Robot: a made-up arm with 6 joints. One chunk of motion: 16 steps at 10 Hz.
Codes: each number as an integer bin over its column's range. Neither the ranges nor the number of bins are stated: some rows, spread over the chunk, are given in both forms.
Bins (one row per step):
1: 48 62 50 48 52 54
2: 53 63 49 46 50 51
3: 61 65 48 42 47 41
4: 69 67 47 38 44 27
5: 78 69 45 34 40 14
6: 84 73 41 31 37 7
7: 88 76 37 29 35 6
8: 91 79 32 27 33 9
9: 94 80 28 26 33 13
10: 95 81 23 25 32 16
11: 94 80 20 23 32 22
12: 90 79 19 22 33 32
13: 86 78 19 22 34 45
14: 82 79 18 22 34 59
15: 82 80 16 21 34 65
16: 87 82 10 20 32 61
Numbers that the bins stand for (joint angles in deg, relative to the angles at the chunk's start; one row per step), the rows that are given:
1: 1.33 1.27 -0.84 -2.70 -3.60 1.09
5: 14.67 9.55 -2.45 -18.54 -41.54 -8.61
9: 21.78 22.55 -7.95 -27.59 -63.67 -8.85
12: 20.00 21.36 -10.86 -32.11 -63.67 -4.24
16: 18.67 24.91 -13.77 -34.37 -66.83 2.79
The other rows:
2: 3.56 2.45 -1.16 -4.96 -9.92 0.36
3: 7.11 4.82 -1.48 -9.48 -19.40 -2.06
4: 10.67 7.18 -1.81 -14.01 -28.89 -5.45
6: 17.33 14.27 -3.75 -21.93 -51.02 -10.30
7: 19.11 17.82 -5.04 -24.19 -57.34 -10.55
8: 20.44 21.36 -6.66 -26.45 -63.67 -9.82
10: 22.22 23.73 -9.57 -28.72 -66.83 -8.12
11: 21.78 22.55 -10.54 -30.98 -66.83 -6.67
13: 18.22 20.18 -10.86 -32.11 -60.51 -1.09
14: 16.44 21.36 -11.18 -32.11 -60.51 2.30
15: 16.44 22.55 -11.83 -33.24 -60.51 3.76

